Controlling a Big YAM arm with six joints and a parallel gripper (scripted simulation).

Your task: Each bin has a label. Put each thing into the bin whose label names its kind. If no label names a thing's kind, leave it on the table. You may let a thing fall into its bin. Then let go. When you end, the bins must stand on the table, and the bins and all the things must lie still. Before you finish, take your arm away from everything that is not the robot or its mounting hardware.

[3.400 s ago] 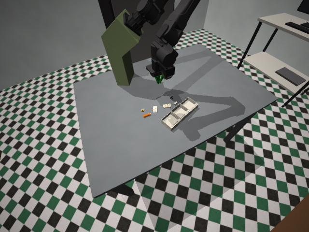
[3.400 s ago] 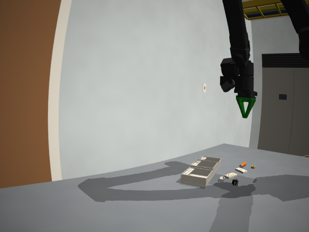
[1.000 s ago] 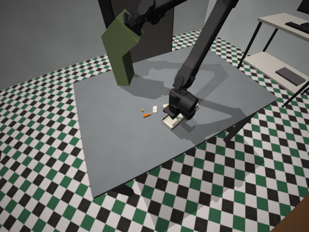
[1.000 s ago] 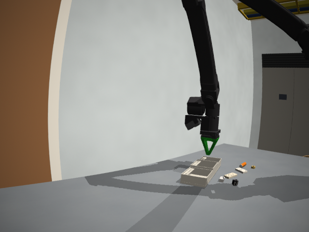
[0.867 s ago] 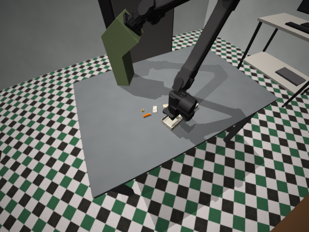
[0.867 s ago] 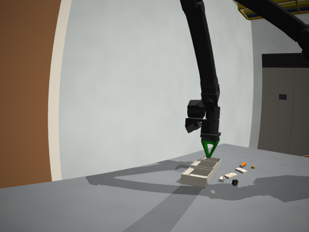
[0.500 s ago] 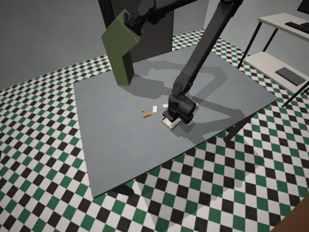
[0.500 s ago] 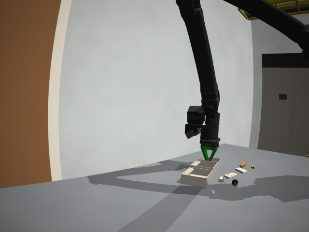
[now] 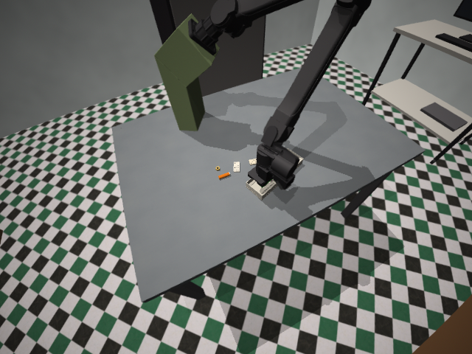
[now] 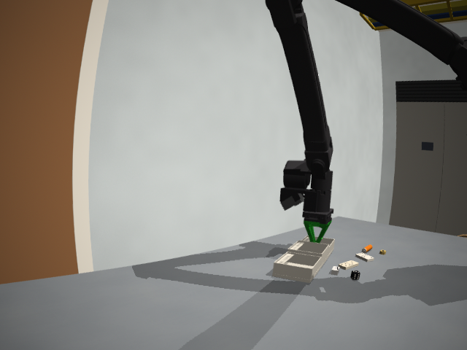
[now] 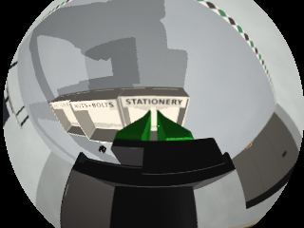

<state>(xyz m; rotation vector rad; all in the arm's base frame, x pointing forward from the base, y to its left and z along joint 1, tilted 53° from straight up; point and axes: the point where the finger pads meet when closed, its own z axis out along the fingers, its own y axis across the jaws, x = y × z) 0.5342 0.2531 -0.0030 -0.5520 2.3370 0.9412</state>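
My hand is 70 mm to the right of the three joined white bins and 50 mm past it. From my hand the other things lie so: orange battery 140 mm to the right, 80 mm behind, 20 mm below; then black die 200 mm behind, 40 mm to the left, 20 mm below; then brass nut 160 mm to the right, 120 mm behind, 20 mm below.
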